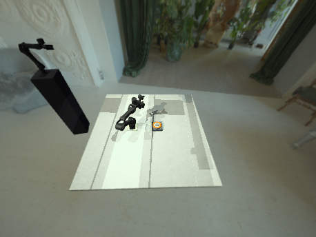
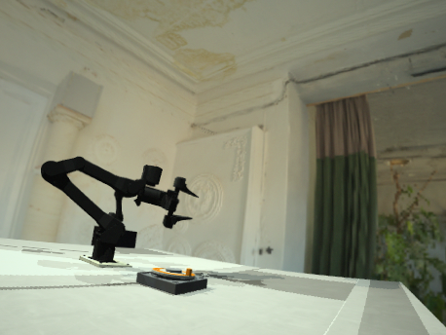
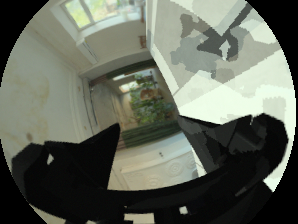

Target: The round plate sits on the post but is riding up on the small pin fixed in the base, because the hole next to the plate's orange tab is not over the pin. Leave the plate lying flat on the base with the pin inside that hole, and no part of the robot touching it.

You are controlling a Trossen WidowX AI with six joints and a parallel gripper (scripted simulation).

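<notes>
Now: the round plate 280 mm to the right of my gripper tip, 190 mm below it and 130 mm ahead of it. Round my gripper tip: base 280 mm to the right, 200 mm below, 100 mm ahead.
</notes>
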